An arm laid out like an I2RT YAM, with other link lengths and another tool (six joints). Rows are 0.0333 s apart.
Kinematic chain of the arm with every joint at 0, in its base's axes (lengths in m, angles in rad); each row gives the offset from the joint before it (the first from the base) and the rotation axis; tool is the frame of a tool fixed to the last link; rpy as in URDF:
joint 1: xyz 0 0 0.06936 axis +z
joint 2: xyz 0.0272 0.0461 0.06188 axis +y
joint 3: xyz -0.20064 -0.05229 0 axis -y
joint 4: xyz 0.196 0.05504 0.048 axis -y
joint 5: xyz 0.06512 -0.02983 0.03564 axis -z
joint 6: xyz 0.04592 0 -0.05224 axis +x
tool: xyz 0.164 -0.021 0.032 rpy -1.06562 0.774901 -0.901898
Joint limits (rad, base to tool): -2.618..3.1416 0..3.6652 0..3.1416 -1.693..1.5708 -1.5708..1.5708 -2.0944..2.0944
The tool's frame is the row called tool.
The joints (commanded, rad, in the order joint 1, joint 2, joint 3, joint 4, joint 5, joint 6), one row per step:
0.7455 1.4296 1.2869 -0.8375 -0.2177 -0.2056
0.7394 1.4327 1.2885 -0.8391 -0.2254 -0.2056
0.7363 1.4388 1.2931 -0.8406 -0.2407 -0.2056
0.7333 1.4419 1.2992 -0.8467 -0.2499 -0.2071
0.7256 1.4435 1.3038 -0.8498 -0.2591 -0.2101
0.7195 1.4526 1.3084 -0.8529 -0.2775 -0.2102
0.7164 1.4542 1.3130 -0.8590 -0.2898 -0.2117
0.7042 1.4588 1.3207 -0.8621 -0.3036 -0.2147
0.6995 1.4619 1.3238 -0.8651 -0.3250 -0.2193
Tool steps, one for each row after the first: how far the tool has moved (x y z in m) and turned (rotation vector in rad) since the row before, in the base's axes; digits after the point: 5 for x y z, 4 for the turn. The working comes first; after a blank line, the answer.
Tool pose at each row, in the base's axes (x y z in m, rotation vector in rad; the steps are taken from these numbers as rounded here):
0.23578 0.28664 0.13326 -1.6828 1.3633 0.6085
0.23633 0.28626 0.13273 -1.6787 1.3680 0.6151
0.23530 0.28808 0.13254 -1.6759 1.3677 0.6324
0.23464 0.28863 0.13302 -1.6751 1.3681 0.6423
0.23556 0.28836 0.13399 -1.6706 1.3682 0.6484
0.23469 0.28966 0.13272 -1.6667 1.3728 0.6690
0.23336 0.29041 0.13335 -1.6651 1.3721 0.6825
0.23538 0.29010 0.13469 -1.6561 1.3735 0.6914
0.23337 0.29206 0.13529 -1.6542 1.3676 0.7141

0.00055 -0.00038 -0.00053 0.0026 0.0066 -0.0018
-0.00103 0.00182 -0.00019 0.0074 0.0108 0.0054
-0.00066 0.00055 0.00048 0.0033 0.0066 0.0033
0.00092 -0.00027 0.00097 0.0049 0.0036 -0.0002
-0.00087 0.00130 -0.00127 0.0065 0.0158 0.0040
-0.00133 0.00075 0.00063 0.0054 0.0083 0.0047
0.00202 -0.00031 0.00134 0.0081 0.0060 -0.0023
-0.00201 0.00196 0.00060 0.0109 0.0113 0.0105

